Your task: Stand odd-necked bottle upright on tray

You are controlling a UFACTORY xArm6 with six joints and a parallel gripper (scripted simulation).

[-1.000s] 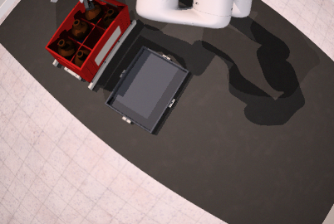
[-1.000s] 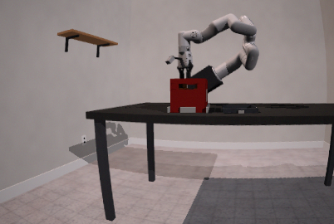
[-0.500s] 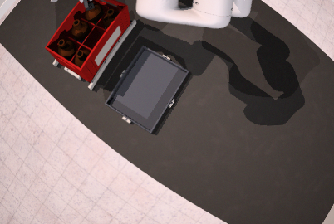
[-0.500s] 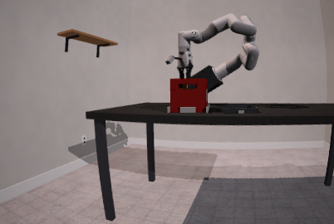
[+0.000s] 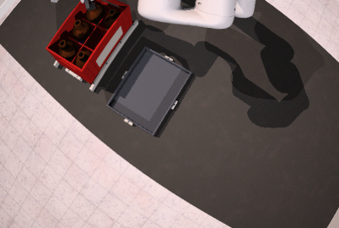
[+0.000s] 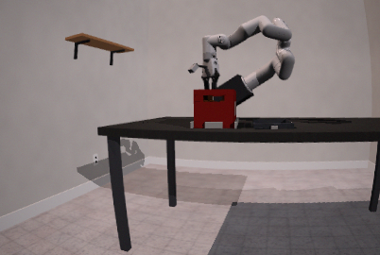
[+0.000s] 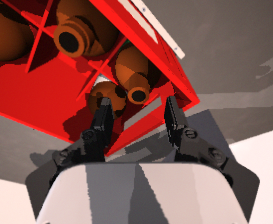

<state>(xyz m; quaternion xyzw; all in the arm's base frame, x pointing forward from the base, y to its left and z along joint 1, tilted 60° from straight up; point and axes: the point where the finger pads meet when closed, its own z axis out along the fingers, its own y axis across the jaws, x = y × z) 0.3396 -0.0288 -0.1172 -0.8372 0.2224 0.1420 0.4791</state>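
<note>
My hand is 11 cm above the red crate, 7 cm short of it and 6 cm to the right of it. Round my hand: dark flat tray: 35 cm to the left, 19 cm below, 5 cm ahead.
</note>
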